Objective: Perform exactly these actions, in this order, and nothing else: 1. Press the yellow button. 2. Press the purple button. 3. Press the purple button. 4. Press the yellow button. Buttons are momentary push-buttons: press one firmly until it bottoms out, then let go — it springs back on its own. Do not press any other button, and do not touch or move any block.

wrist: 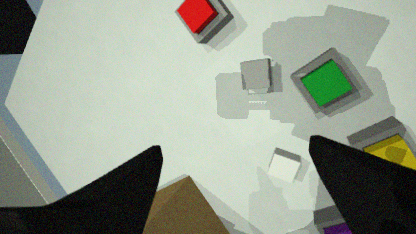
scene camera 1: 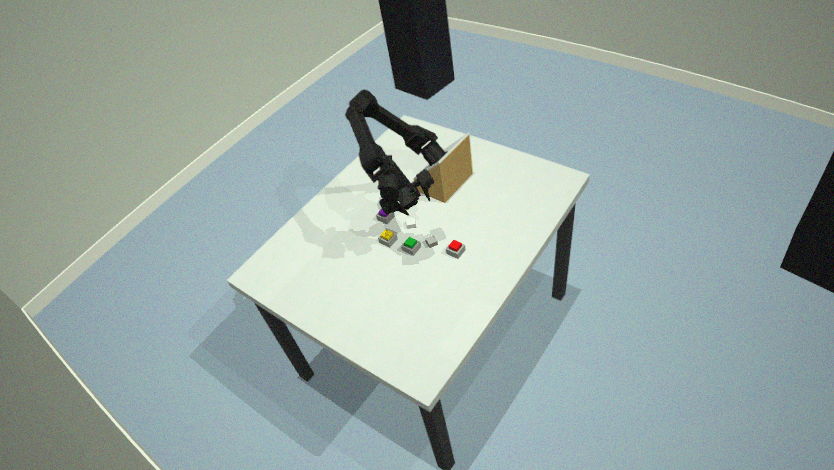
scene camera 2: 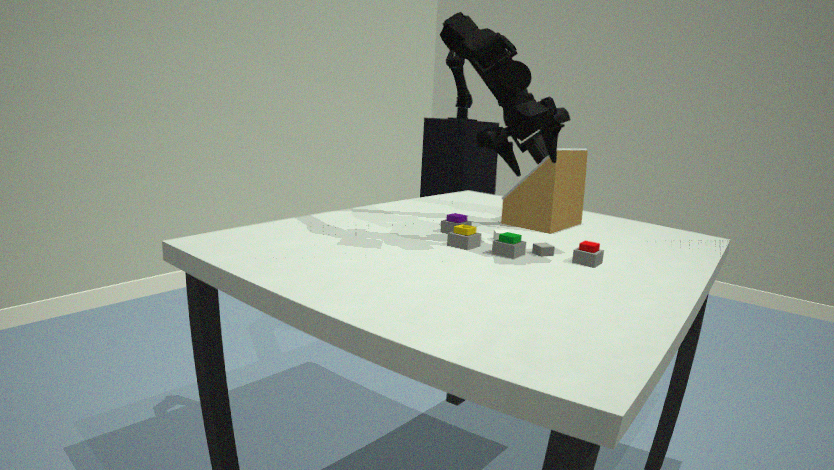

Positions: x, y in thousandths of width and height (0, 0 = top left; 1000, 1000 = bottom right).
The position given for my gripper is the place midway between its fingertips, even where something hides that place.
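My gripper (wrist: 561, 635), a grey block (wrist: 614, 318), a green button (wrist: 785, 357). Gripper (scene camera 2: 644, 361) open, holding nothing. Gripper (scene camera 1: 503, 441) visible too.
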